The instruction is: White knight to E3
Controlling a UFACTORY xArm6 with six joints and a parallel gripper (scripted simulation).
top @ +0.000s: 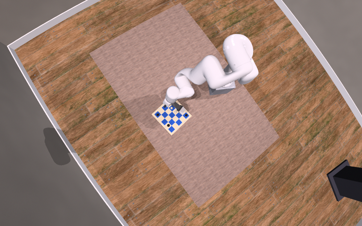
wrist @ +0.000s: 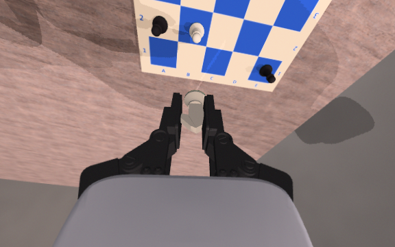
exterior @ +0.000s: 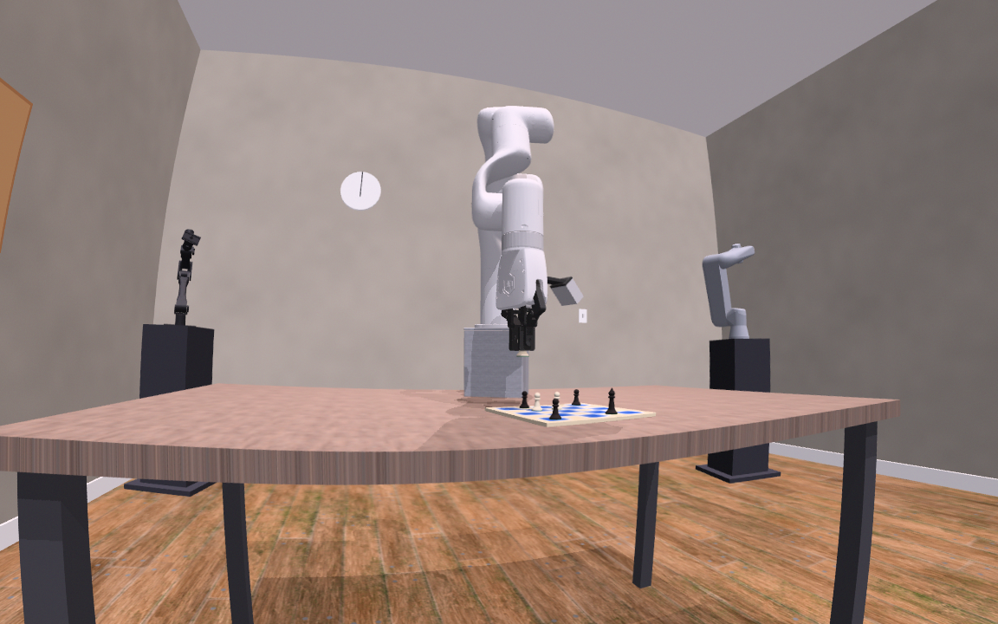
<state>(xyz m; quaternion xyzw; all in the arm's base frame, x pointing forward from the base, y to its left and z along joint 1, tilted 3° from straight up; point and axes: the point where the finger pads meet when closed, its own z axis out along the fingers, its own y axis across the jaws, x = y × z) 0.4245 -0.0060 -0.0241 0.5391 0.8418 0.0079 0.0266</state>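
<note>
Right now my hand is 1 cm short of the blue-and-cream chessboard, 8 cm to the right of it and 13 cm above it. Round my hand: white knight (2 cm below).
</note>
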